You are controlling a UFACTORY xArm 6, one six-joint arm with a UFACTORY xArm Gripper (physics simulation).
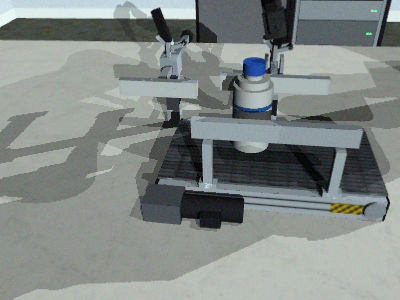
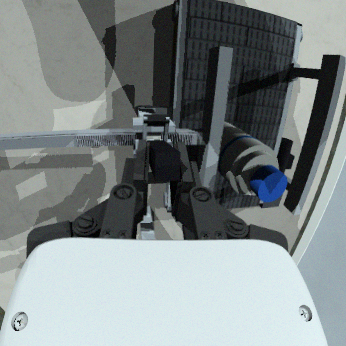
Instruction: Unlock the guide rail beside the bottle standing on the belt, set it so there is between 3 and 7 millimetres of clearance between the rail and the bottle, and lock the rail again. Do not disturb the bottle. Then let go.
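Observation:
The white bottle with a blue cap [image 1: 253, 92] [image 2: 250, 160] stands upright on the dark belt [image 1: 300, 172] [image 2: 240, 30]. The guide rail [image 1: 305, 85] [image 2: 218, 100] runs along the bottle's rear side, very near it; the gap's width cannot be read. Behind the rail is its metal clamp [image 2: 152, 120], on a toothed rod [image 2: 105, 140]. My gripper [image 1: 275, 39] [image 2: 159, 158] is shut on the clamp's black lever [image 2: 166, 167], above and behind the rail. The fingers partly hide the clamp, and whether it is locked cannot be told.
A front rail [image 1: 275, 132] [image 2: 320, 115] on two posts runs along the belt's other side. A grey and black motor [image 1: 162, 203] sits at the belt's front left. A second clamp [image 1: 171, 62] with a black lever [image 1: 160, 25] and short rail [image 1: 157, 87] stands behind left.

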